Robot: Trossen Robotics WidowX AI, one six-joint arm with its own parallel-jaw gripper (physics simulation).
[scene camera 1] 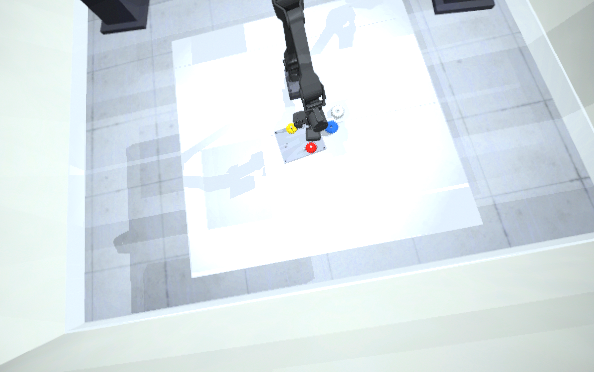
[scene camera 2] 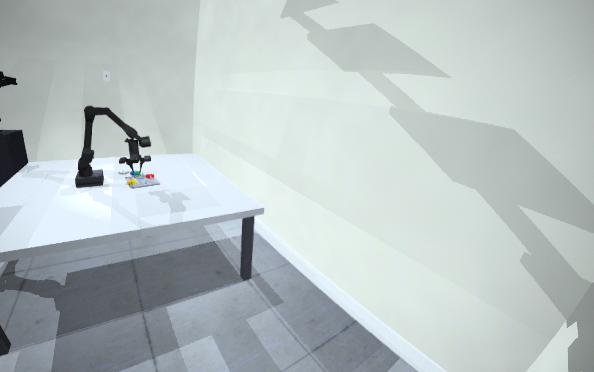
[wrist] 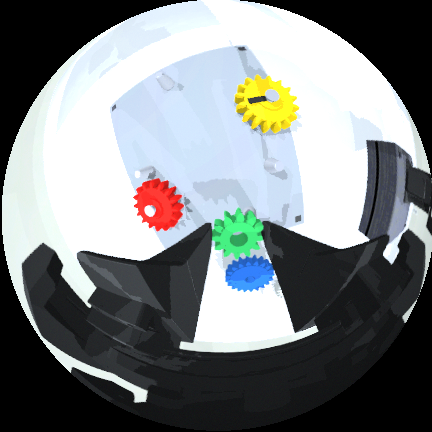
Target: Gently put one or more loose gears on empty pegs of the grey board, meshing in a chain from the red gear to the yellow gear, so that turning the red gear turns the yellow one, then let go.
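Seen in the pictures: gripper, fingertip midpoint: (scene camera 1: 312,129) (scene camera 2: 137,172) (wrist: 236,227); arm's base at its link origin: (scene camera 1: 295,75) (scene camera 2: 85,175).
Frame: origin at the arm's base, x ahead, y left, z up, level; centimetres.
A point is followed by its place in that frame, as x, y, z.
Observation:
My gripper (wrist: 236,227) @[28.2, 6.8, -1.7] (scene camera 2: 136,172) @[28.2, 6.8, -1.7] is shut on a green gear (wrist: 238,234) @[28.0, 8.2, -2.8] (scene camera 2: 137,173) @[28.4, 6.1, -2.1], which sits between the fingertips over the near edge of the grey board (wrist: 210,130) @[30.2, -0.8, -4.8] (scene camera 1: 295,156) @[39.5, -1.9, -4.8] (scene camera 2: 145,185) @[33.8, -9.6, -4.9]. The red gear (wrist: 158,205) @[35.2, 5.4, -3.1] (scene camera 1: 311,147) @[36.4, 5.9, -2.6] (scene camera 2: 150,176) is on a peg at the board's left side in the wrist view. The yellow gear (wrist: 267,104) @[25.6, -2.5, -3.1] (scene camera 1: 291,128) @[26.0, -3.1, -2.9] (scene camera 2: 131,181) @[25.7, -5.0, -3.5] is on a peg at its far right. Bare pegs show at the far left (wrist: 165,81) @[33.8, -6.2, -3.6], beside the red gear and right of the middle. The green gear partly hides another peg.
A blue gear (wrist: 249,274) @[26.2, 15.1, -3.9] (scene camera 1: 331,127) @[27.2, 16.0, -3.8] lies on the table (scene camera 1: 350,200) @[61.8, 22.2, -5.6] (scene camera 2: 200,200) @[62.6, -36.2, -5.6] beside the board, just behind the green gear in the wrist view. A white gear (scene camera 1: 337,111) @[19.1, 19.5, -3.9] (scene camera 2: 123,172) @[18.5, 16.8, -4.2] lies near the blue one. The arm's base (scene camera 2: 89,179) @[2.8, -4.5, -1.3] stands beyond the board.

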